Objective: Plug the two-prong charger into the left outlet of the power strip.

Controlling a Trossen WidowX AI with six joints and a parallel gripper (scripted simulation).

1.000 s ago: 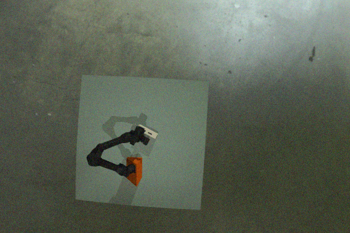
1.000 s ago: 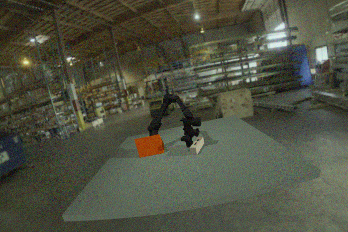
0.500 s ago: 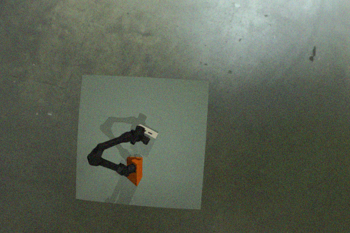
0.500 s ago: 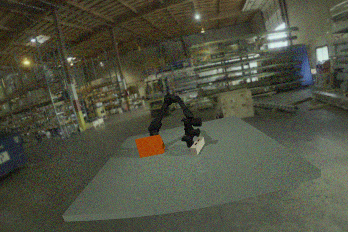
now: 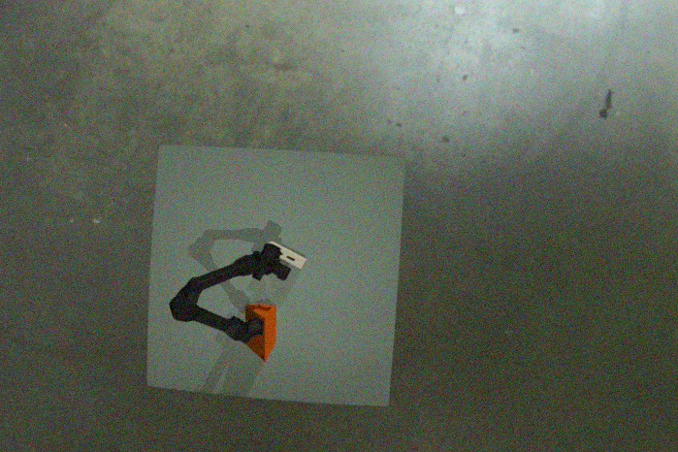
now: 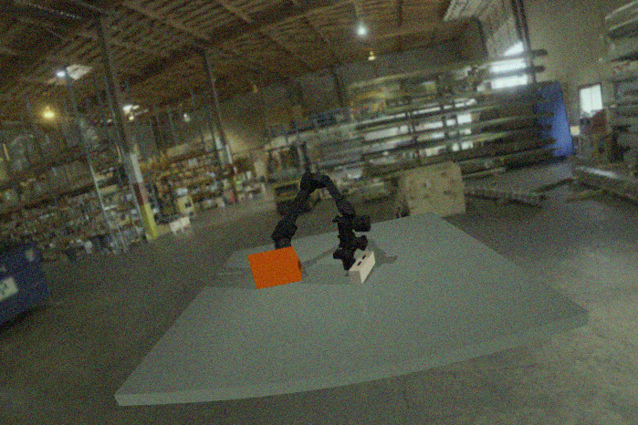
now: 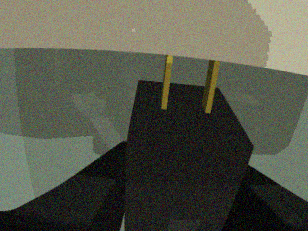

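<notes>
Right now the dark two-prong charger is 2 cm ahead of my gripper tip, 1 cm to the right of it and 1 cm above it.
</notes>
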